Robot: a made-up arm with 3 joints.
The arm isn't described. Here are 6 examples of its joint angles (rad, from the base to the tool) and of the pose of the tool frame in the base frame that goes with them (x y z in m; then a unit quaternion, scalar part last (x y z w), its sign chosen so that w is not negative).
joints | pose
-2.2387 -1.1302 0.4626 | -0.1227 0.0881 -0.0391 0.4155 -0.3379 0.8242 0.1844
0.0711 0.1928 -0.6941 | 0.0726 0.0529 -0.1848 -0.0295 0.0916 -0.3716 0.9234
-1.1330 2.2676 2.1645 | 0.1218 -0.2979 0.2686 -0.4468 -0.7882 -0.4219 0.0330
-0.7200 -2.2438 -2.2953 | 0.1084 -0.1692 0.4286 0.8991 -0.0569 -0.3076 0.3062
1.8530 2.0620 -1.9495 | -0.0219 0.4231 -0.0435 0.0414 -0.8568 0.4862 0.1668
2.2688 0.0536 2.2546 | -0.1243 0.2375 -0.1531 0.0207 -0.0171 -0.0071 0.9996
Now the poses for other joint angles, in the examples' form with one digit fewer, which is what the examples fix.
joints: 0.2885 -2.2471 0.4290
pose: 0.144 0.005 0.219 -0.317 -0.844 0.030 0.431
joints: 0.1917 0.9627 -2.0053
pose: -0.129 -0.127 -0.274 -0.365 0.285 -0.789 0.403
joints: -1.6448 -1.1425 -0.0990
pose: -0.093 0.180 0.050 0.414 -0.348 0.587 0.602
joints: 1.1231 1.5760 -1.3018
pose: -0.150 0.262 -0.171 -0.063 0.706 -0.660 0.247
